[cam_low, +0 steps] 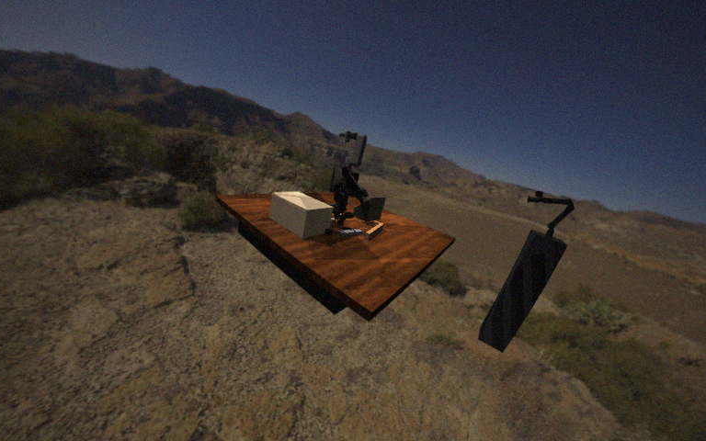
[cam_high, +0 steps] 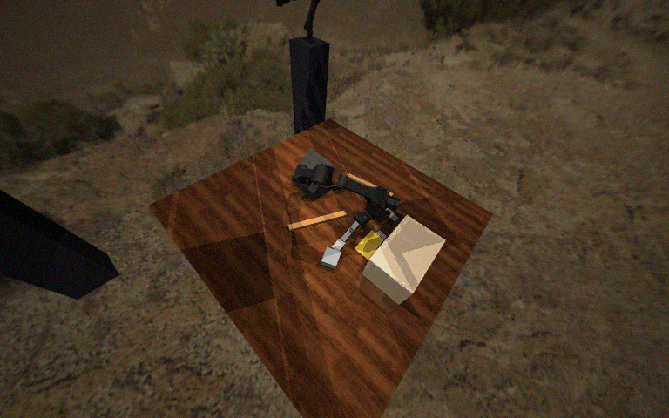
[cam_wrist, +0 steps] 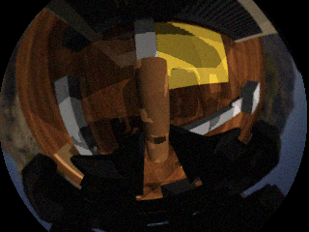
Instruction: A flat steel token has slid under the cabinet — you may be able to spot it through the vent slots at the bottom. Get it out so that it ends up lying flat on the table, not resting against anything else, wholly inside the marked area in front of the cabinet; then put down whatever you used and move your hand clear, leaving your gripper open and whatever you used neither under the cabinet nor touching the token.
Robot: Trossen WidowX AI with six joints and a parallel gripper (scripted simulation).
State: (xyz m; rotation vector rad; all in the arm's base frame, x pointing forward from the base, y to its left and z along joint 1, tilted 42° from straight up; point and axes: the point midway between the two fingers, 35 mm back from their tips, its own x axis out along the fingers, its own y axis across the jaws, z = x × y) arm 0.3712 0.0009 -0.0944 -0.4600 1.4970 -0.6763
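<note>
The grey bar is 3 cm ahead of my gripper tip and 13 cm to the left of it. Also, from my gripper tip: steel token (26 cm ahead, 6 cm to the right); wooden stick (18 cm behind, 18 cm to the right); grey scraper (2 cm behind, 16 cm to the right).
</note>
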